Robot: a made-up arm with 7 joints.
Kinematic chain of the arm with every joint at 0, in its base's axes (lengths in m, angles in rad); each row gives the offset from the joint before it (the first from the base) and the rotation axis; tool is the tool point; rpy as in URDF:
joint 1: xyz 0 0 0.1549 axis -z
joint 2: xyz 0 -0.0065 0.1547 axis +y
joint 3: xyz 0 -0.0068 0.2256 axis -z
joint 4: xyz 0 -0.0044 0.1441 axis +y
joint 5: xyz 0 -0.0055 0.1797 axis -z
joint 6: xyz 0 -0.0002 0.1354 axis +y
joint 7: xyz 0 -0.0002 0.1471 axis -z
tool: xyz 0 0 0 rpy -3.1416 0 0
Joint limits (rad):
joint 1: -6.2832..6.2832
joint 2: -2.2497..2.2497
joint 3: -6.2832..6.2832
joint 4: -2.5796..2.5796
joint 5: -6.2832..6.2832
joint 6: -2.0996..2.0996
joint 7: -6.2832..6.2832
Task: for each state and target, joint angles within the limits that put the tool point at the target. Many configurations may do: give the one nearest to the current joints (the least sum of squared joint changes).
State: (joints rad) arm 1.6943 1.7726 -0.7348 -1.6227 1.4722 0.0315 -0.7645
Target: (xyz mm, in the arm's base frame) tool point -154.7 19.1 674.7
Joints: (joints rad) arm 1.8525 1.3477 -0.3980 -2.1774 1.4548 -0.1112 -0.7645
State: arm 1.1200 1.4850 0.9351 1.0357 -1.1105 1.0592 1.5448
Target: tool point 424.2 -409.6 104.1
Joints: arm 0.5666 1.3183 0.6307 1.0308 -1.1639 1.2471 1.5448
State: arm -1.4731 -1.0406 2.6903 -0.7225 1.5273 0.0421 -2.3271
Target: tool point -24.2 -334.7 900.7
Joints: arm -1.7095 -1.1905 2.9443 -1.2275 1.5152 -0.0798 -2.3271
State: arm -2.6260 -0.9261 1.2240 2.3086 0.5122 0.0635 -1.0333
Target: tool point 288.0 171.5 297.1
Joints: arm -2.2728 -0.9572 1.6298 2.3292 0.5385 0.1717 -1.0333
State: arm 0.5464 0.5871 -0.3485 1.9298 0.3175 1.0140 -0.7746
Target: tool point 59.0 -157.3 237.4
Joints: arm 0.8038 0.5487 -0.0735 2.3714 0.4138 1.2129 -0.7746
